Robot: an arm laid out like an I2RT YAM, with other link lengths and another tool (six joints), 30 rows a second.
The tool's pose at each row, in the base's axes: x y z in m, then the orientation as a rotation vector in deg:
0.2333 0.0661 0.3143 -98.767 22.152 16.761
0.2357 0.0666 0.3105 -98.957 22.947 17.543
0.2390 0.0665 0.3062 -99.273 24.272 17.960
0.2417 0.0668 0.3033 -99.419 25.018 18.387
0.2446 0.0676 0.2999 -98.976 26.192 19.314
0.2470 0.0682 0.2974 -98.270 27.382 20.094
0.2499 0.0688 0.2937 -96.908 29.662 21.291
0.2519 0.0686 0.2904 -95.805 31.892 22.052
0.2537 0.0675 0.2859 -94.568 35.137 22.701
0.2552 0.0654 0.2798 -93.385 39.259 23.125
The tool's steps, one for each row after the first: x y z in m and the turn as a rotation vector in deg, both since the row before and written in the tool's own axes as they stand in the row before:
0.0037 0.0023 0.0012 -0.344 -0.010 0.954
0.0048 0.0024 0.0008 -0.379 0.549 1.096
0.0036 0.0013 0.0009 -0.232 0.180 0.724
0.0040 0.0015 0.0015 0.210 -0.029 1.337
0.0032 0.0009 0.0012 0.489 0.012 1.294
0.0042 0.0016 0.0014 0.998 0.215 2.325
0.0034 0.0017 0.0005 0.846 0.531 2.032
0.0041 0.0028 -0.0002 0.980 1.167 2.668
0.0051 0.0042 -0.0009 0.944 1.856 3.123

